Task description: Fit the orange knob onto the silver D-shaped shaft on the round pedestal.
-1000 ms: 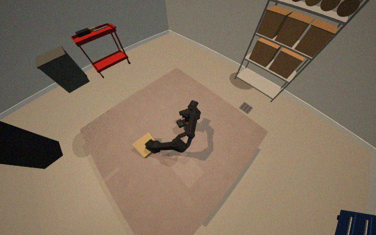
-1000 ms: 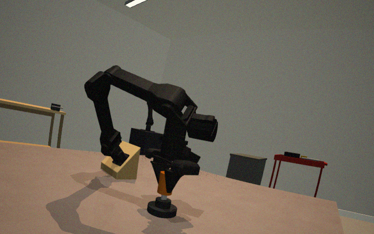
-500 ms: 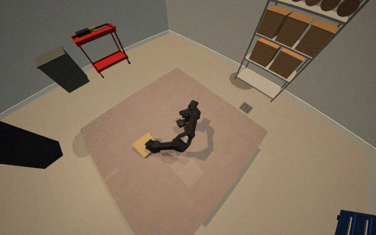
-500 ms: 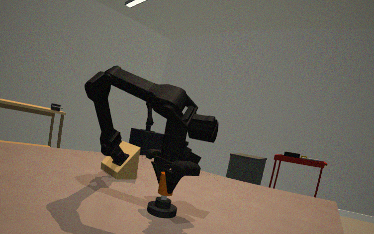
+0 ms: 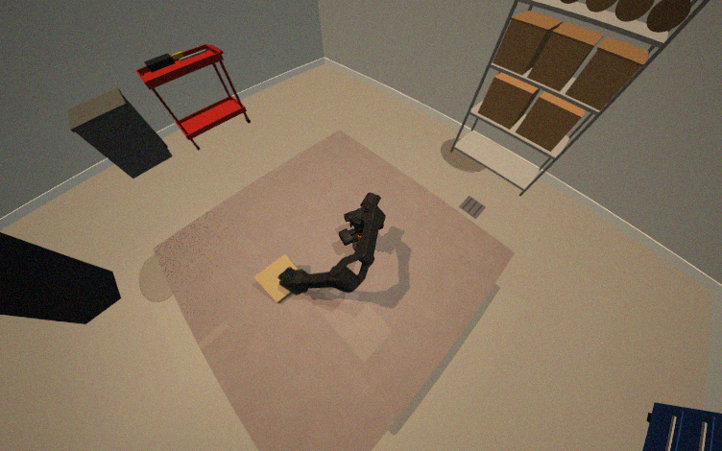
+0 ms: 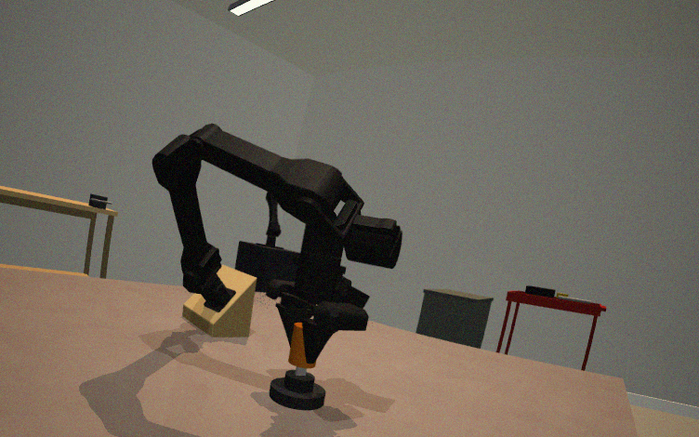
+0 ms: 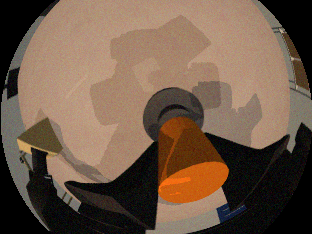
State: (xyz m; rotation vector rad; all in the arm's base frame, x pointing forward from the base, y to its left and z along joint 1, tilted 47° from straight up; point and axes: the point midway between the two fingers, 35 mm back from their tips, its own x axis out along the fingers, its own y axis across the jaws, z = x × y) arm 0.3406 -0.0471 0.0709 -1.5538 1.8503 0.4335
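My gripper tip is now 30 mm below the orange knob. The rest, counted from my gripper tip: round black pedestal: 40 mm below.
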